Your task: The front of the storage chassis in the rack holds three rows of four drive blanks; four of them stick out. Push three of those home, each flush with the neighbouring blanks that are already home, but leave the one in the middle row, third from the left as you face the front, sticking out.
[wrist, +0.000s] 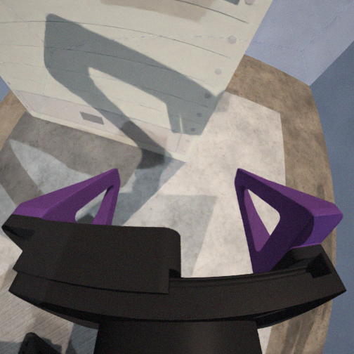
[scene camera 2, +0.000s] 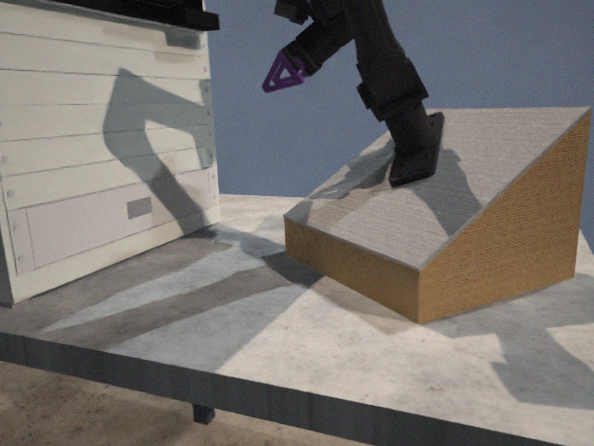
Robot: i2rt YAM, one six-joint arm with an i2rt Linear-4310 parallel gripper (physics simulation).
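Pixels of known places: gripper, fingertip midpoint: (scene camera 2: 269,86); arm's base at its link origin: (scene camera 2: 419,149).
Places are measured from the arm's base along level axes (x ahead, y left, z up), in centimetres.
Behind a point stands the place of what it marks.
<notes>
The drive blanks do not show in either view. The rack's cream front (scene camera 2: 55,122) @(x 43.9, y 32.7, z 6.3 cm) (wrist: 142,30) stands at the left in the scene view and at the top of the wrist view. A black slab (scene camera 2: 170,14) @(x 43.3, y 6.8, z 23.9 cm) juts from it at the top left of the scene view; whether it belongs to the storage chassis I cannot tell. My gripper (scene camera 2: 265,88) @(x 30.3, y -4.6, z 11.2 cm) (wrist: 177,174) is open, its two purple fingers wide apart with nothing between them. It is in the air in front of the rack, right of its face in the scene view, below the black slab's level and touching nothing.
The arm's base stands on a wedge-shaped block (scene camera 2: 350,235) @(x 4.9, y 18.4, z -10.4 cm) with a grey sloping top and orange-brown sides, right of the rack. Both stand on a pale table (scene camera 2: 320,350) @(x 1.0, y 37.4, z -18.0 cm) (wrist: 255,135). The arm's shadow falls across the rack's lower front panels.
</notes>
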